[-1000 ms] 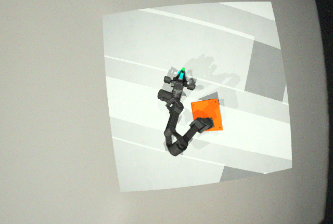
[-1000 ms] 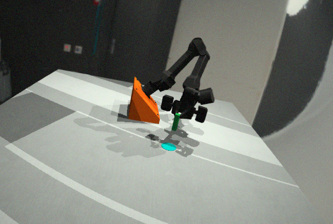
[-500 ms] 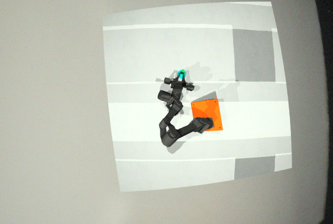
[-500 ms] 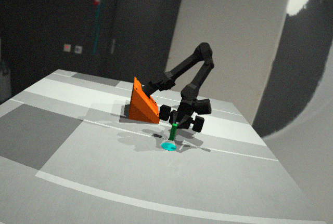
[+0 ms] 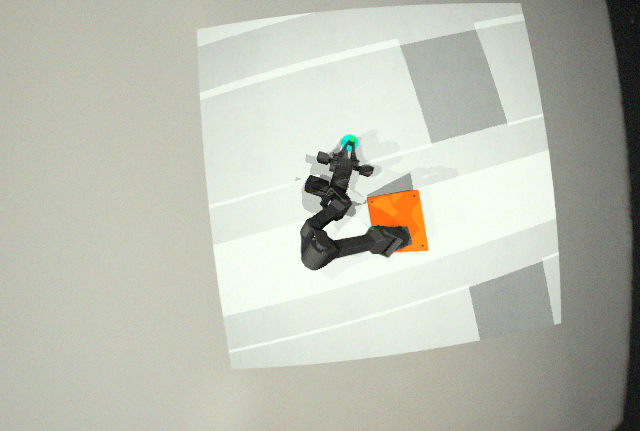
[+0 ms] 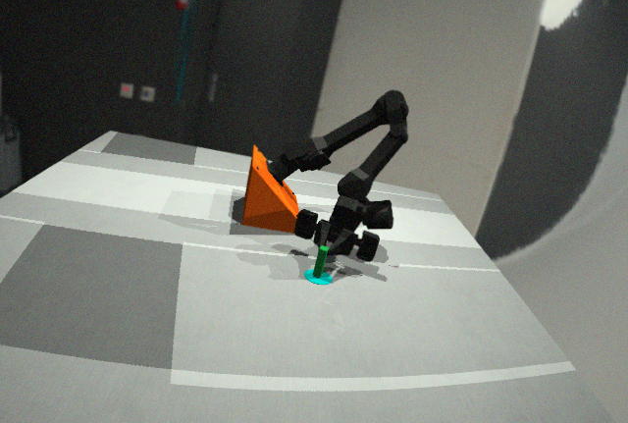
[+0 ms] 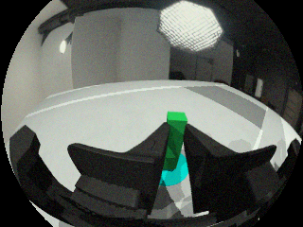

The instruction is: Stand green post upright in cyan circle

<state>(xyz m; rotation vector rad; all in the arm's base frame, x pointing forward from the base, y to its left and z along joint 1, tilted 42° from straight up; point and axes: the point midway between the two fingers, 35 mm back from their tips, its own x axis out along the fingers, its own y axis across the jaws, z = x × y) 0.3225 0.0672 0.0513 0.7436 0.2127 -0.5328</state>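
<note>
Now: gripper tip 60 mm above the cyan circle. From my gripper tip the other things lie so: green post (20 mm below).
</note>
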